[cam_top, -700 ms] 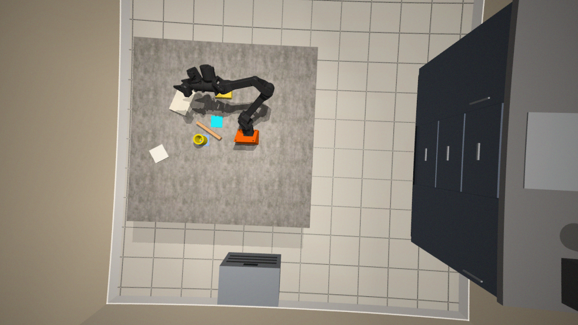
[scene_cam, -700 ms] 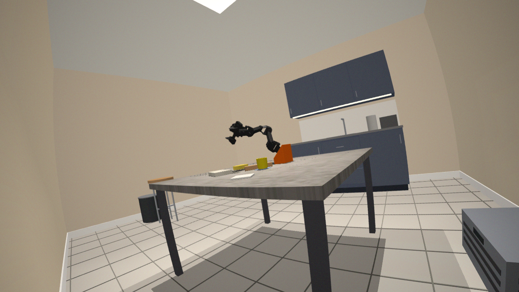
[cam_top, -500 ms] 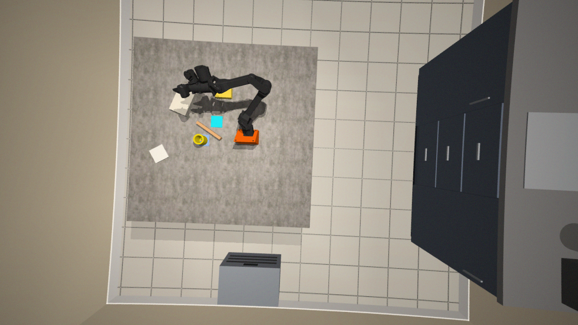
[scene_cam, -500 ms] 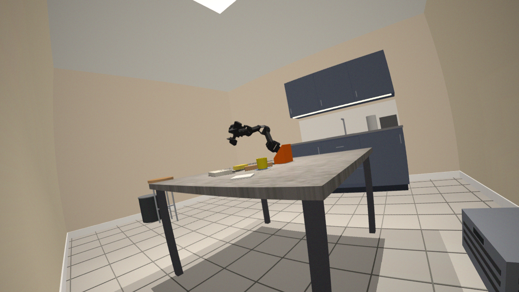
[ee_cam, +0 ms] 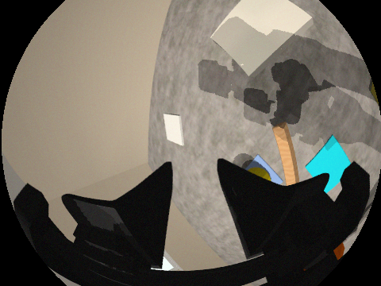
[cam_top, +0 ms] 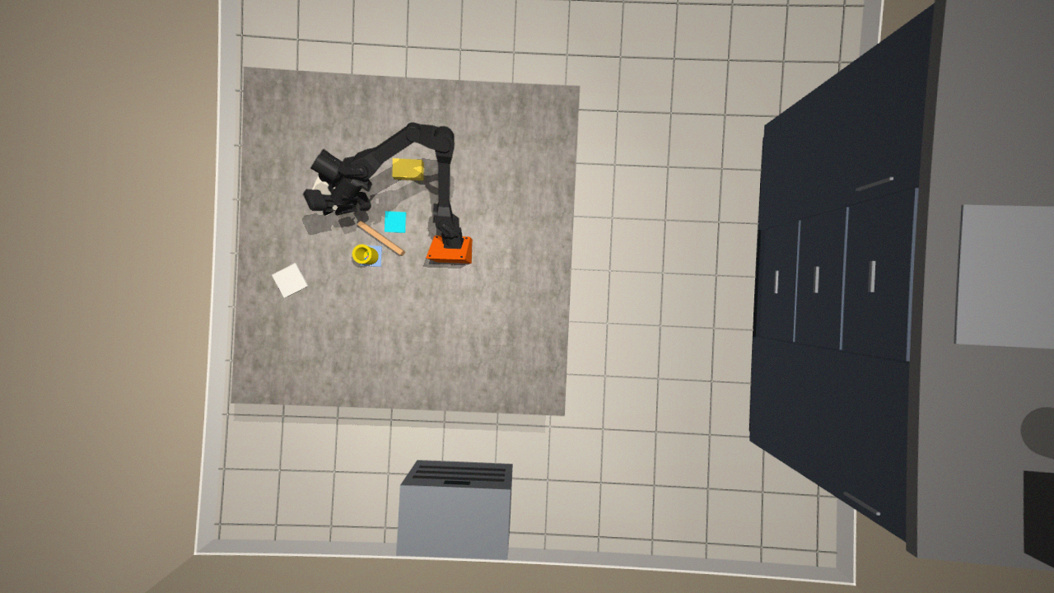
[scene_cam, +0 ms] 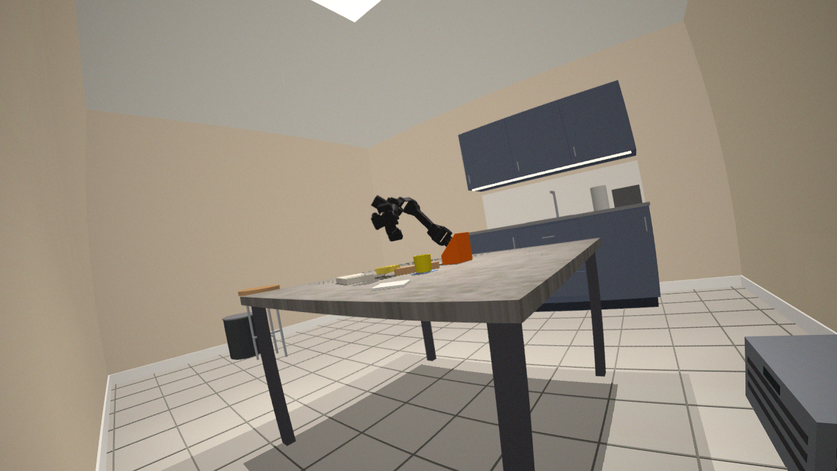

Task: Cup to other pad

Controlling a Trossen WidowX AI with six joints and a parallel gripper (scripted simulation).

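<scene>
The yellow cup lies 150 mm below my gripper tip, 110 mm to the left of it and 60 mm behind it. From my gripper tip the other things lie so: cyan pad (190 mm below, 140 mm behind, 20 mm to the right); blue marble (170 mm below, 130 mm to the left, 40 mm behind); wooden bar (180 mm below, 100 mm behind, 40 mm to the left).
</scene>
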